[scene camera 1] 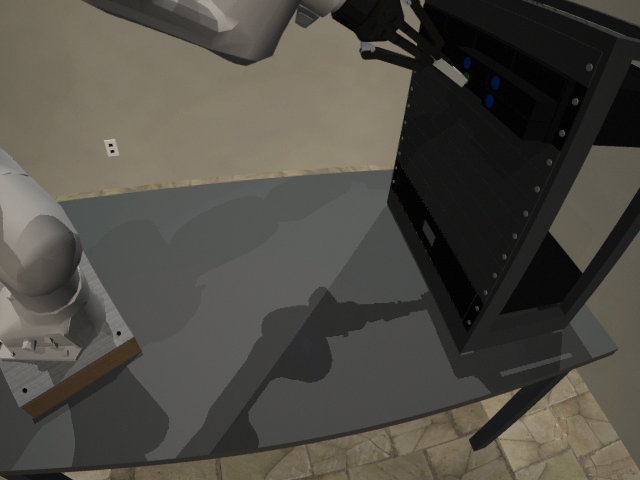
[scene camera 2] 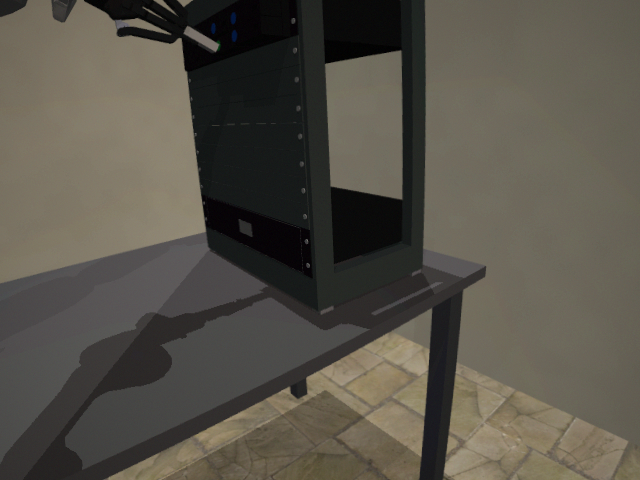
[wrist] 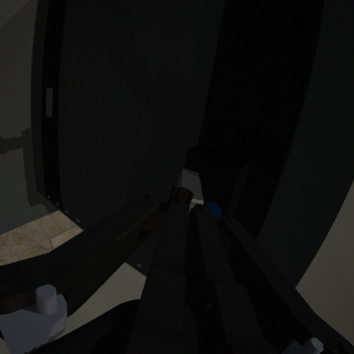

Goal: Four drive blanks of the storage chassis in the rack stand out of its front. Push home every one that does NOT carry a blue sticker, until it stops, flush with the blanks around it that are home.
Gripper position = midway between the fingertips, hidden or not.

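Rack (scene camera 1: 477,184), (scene camera 2: 268,205), (wrist: 116,100). My gripper (scene camera 1: 461,80), (scene camera 2: 215,48), (wrist: 185,182).
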